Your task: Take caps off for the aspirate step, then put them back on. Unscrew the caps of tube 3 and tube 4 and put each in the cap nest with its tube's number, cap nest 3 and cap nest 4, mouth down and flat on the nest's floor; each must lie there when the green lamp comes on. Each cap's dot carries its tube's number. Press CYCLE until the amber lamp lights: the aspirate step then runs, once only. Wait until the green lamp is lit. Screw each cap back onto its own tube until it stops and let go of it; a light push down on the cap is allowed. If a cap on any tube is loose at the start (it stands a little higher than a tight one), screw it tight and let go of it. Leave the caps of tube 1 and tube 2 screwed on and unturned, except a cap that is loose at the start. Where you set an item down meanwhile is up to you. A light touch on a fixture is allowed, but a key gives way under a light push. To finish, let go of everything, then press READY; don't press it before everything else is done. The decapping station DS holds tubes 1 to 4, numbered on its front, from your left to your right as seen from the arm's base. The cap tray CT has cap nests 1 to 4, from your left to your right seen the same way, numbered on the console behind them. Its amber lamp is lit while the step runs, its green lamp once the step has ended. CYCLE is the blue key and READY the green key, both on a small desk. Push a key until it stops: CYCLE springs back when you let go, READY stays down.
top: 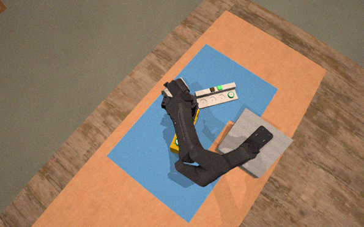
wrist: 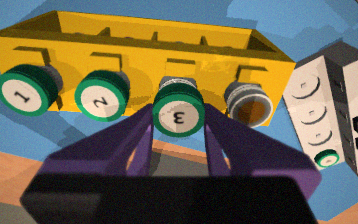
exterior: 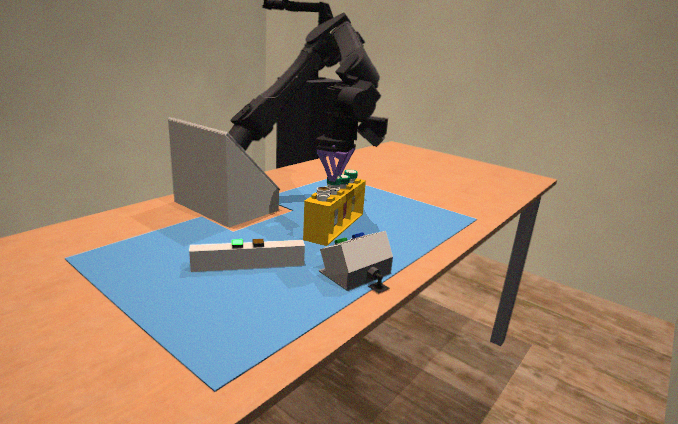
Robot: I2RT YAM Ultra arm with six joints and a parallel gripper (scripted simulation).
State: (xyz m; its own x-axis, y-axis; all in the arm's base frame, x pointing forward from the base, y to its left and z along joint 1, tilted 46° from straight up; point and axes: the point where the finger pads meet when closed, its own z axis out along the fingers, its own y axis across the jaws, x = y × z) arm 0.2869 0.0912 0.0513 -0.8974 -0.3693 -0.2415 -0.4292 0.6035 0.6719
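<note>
Now: hand 50 mm to the right of the cap 2, 20 mm past it and 20 mm above it. Round my hand: green key: 150 mm ahead, 130 mm to the right, 70 mm below; cap 3: 10 mm below; blue key: 150 mm ahead, 80 mm to the right, 70 mm below.
</note>
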